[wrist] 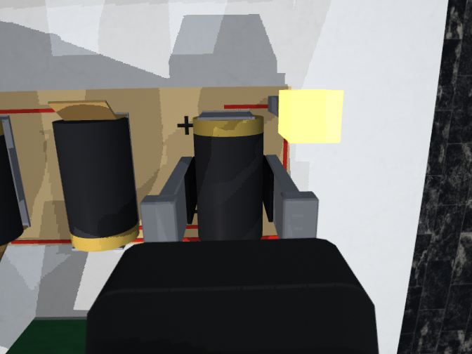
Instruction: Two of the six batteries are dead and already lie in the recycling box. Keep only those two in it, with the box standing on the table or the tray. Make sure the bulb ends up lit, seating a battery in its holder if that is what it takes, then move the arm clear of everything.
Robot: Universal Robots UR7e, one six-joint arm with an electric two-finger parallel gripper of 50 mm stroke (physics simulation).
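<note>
A black battery with a gold band at its far end stands between the fingers of my gripper, which is shut on it. The battery lies along its place on the tan holder board, its gold end close to a grey contact plate. A plus sign is marked beside that end. The bulb, a cube at the board's right end, is bright yellow and lit. A second black battery, gold end toward the camera, lies in the holder to the left. The battery's near end is hidden by my gripper body.
Part of a third battery shows at the left edge, beside a grey holder wall. Red wires run along the board. A dark green surface shows at the bottom left. Dark stone-like flooring lies beyond the white surface's right edge.
</note>
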